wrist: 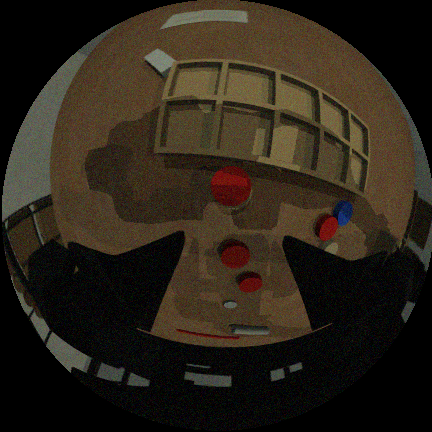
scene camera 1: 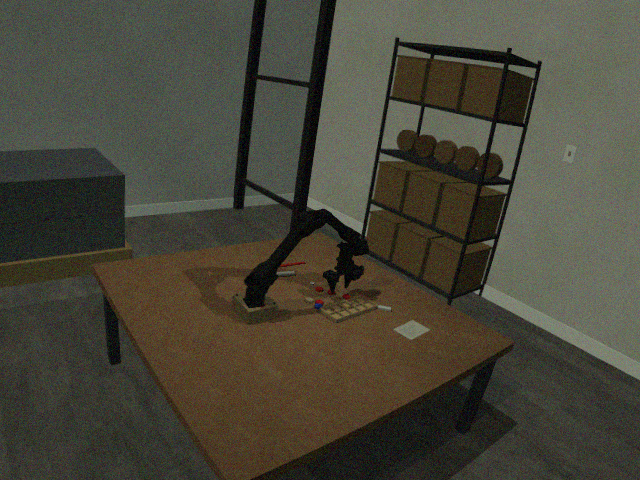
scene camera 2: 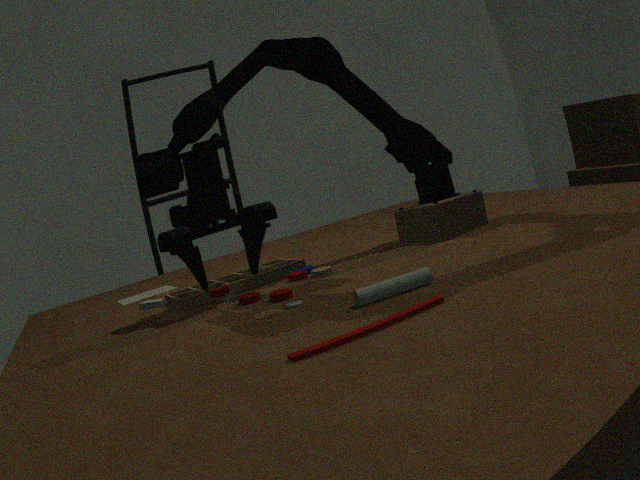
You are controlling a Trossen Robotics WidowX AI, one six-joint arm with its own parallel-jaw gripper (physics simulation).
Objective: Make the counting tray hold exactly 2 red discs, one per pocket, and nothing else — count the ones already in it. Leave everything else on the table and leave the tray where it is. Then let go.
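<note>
The tan counting tray (scene camera 1: 337, 319) (scene camera 2: 263, 279) (wrist: 159, 130) has two rows of pockets; no disc shows in them in the wrist view. A red disc (scene camera 1: 346, 296) (scene camera 2: 219, 290) (wrist: 231, 186) is beside the tray's long side, with a pale edge showing under it. Two more red discs (wrist: 235, 254) (wrist: 250, 282) lie in line farther from the tray. Another red disc (scene camera 2: 297, 275) (wrist: 328, 227) lies against a blue disc (wrist: 343, 213) near the tray. My gripper (scene camera 1: 339, 290) (scene camera 2: 231, 281) (wrist: 234, 238) is open and empty, fingers pointing down low beside the tray, close to the red discs.
A tan piece (scene camera 2: 321, 271) (wrist: 331, 247) lies by the blue disc. A small white disc (scene camera 2: 293, 304) (wrist: 230, 304), a white cylinder (scene camera 2: 392, 287) and a red stick (scene camera 2: 367, 328) lie beyond the red discs. A white block (wrist: 160, 61) is at the tray's corner, near white paper (scene camera 1: 411, 329).
</note>
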